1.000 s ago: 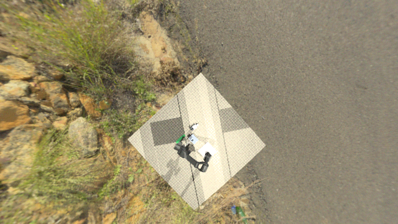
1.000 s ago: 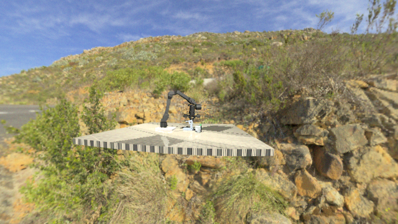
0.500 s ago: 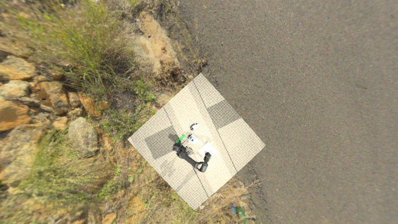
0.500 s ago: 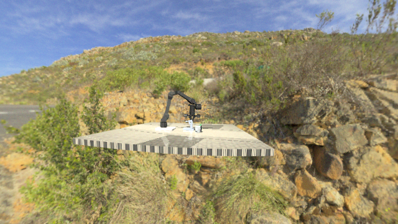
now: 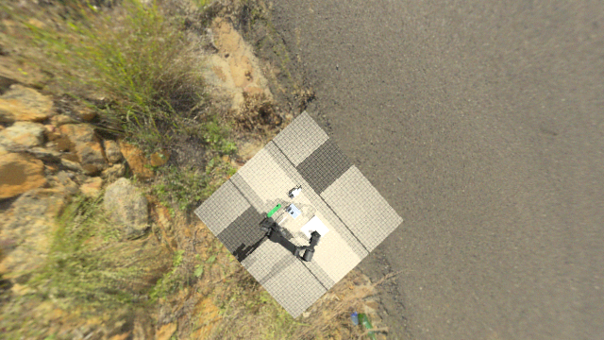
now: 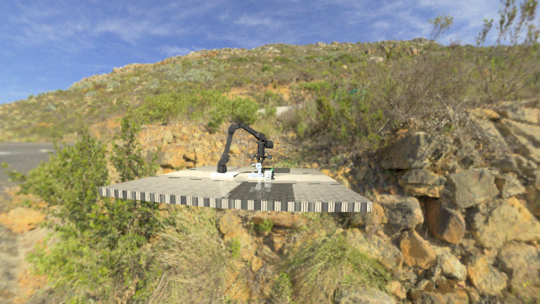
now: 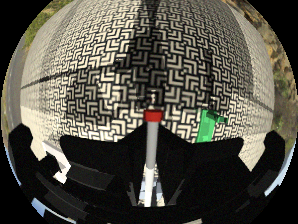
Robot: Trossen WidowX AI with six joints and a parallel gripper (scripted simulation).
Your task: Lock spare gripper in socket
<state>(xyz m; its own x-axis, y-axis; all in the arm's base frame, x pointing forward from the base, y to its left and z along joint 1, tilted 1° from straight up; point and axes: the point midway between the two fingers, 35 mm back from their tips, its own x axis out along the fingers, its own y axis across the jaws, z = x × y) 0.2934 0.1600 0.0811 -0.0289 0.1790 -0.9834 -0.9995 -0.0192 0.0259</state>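
Right now my gripper tip is 10 cm short of the green strip, 6 cm to the left of it and 4 cm above it. From my gripper tip the other things lie so: grey mount: 17 cm to the right, 1 cm below, 1 cm behind; then spare gripper: 29 cm to the right, 9 cm ahead, 3 cm below.
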